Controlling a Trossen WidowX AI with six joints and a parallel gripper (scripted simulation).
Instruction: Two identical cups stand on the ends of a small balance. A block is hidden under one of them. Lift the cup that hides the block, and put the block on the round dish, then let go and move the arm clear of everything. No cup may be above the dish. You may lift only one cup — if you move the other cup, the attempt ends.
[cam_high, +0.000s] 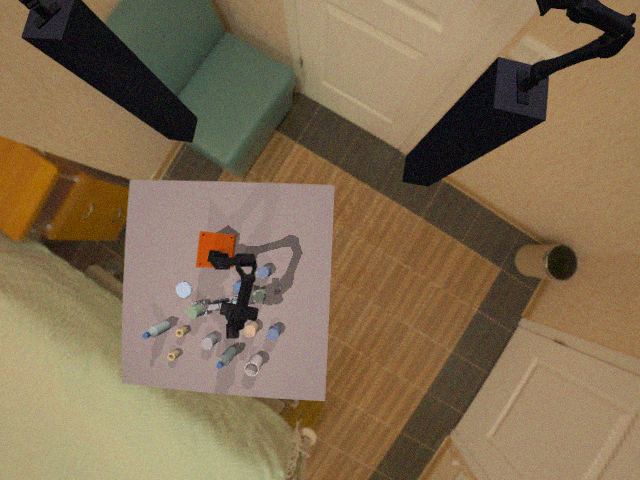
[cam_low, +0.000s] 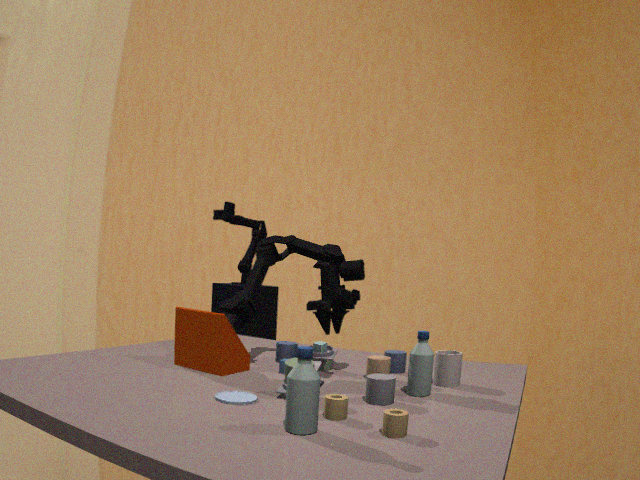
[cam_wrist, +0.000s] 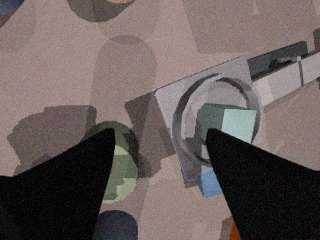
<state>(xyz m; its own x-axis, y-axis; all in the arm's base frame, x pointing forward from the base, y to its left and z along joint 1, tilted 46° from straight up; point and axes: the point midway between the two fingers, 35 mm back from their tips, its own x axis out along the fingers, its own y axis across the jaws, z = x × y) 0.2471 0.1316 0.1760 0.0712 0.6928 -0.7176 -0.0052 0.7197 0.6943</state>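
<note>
The pale round dish lies 43 cm to the right of my gripper tip and 12 cm below it. The rest, counted from my gripper tip: balance 4 cm ahead, 17 cm to the right, 8 cm below.
</note>
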